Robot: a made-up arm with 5 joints.
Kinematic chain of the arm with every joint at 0, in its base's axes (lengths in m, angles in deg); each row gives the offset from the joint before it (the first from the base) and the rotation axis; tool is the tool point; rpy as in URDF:
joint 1: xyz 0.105 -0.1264 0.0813 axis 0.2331 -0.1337 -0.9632
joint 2: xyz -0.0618 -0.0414 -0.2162 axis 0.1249 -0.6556 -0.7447
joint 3: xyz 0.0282 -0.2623 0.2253 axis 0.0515 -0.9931 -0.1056
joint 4: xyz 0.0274 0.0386 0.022 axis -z
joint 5: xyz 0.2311 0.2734 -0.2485 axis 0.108 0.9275 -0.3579
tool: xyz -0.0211 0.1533 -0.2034 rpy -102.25 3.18 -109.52
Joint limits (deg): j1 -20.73..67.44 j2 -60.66..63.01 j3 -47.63..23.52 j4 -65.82..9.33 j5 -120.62..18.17
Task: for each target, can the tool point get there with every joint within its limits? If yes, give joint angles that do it. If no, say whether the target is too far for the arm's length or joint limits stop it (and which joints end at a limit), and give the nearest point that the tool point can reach.
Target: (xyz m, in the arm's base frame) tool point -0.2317 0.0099 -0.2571
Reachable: yes | joints 5.20 -32.46 -11.59 -43.10 -16.21
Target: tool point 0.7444 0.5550 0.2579
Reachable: no: joint limits stop it (at a limit: joint 1, joint 3, joint 4, joint 5) | nearest point 0.4491 0.2745 0.0792 | short by 0.445 m
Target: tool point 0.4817 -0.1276 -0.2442
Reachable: yes | joints 20.65 17.50 -20.16 3.48 -108.74
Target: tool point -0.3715 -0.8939 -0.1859
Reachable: no: joint limits stop it (at a limit: joint 1, joint 2, joint 4) | nearest point -0.0774 -0.5634 0.0322 | short by 0.493 m
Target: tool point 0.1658 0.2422 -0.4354
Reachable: yes | joints -8.06 -47.73 11.22 -1.65 -75.20
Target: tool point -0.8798 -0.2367 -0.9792
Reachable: no: too far | nearest point -0.2335 -0.1820 -0.4175 | short by 0.858 m
